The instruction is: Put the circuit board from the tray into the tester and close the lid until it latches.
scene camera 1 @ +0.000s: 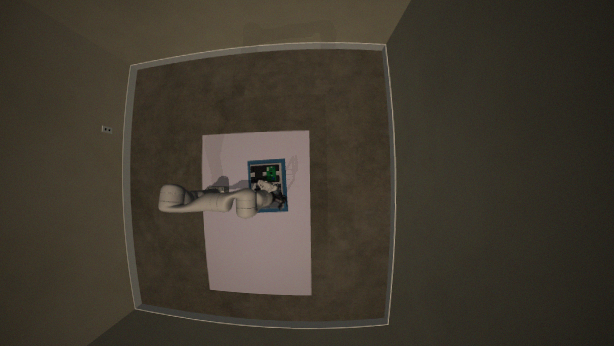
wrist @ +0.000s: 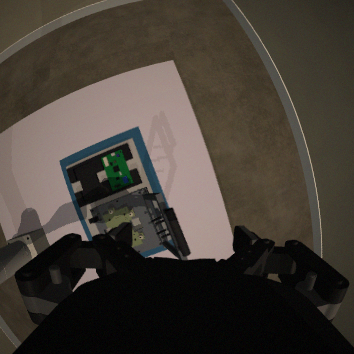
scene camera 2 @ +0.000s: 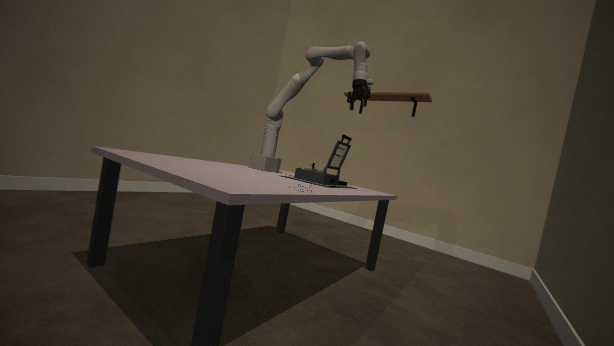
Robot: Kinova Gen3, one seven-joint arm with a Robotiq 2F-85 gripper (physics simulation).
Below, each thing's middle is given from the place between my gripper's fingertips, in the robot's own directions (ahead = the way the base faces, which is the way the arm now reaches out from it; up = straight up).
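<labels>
With the tester lid [wrist: 164, 219] as my reference, my hand is 30 mm past it, 50 mm to the left of it and 250 mm above it. Of the things named here, the lid is the nearest to my hand, going by their middles. Then there is the green circuit board [wrist: 114, 164], which is 100 mm behind my hand, 120 mm to the left of it and 420 mm below it.
</labels>
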